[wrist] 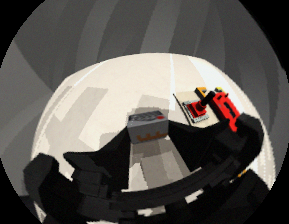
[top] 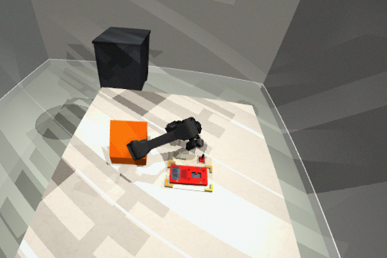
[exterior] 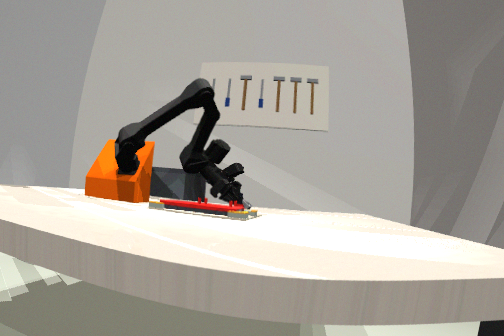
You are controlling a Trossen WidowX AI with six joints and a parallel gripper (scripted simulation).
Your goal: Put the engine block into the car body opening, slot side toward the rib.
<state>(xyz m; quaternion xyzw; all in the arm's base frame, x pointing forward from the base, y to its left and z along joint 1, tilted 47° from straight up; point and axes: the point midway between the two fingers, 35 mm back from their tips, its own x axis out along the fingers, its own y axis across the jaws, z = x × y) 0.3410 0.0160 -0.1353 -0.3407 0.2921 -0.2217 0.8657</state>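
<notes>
The engine block is 1 cm behind my gripper tip.
</notes>
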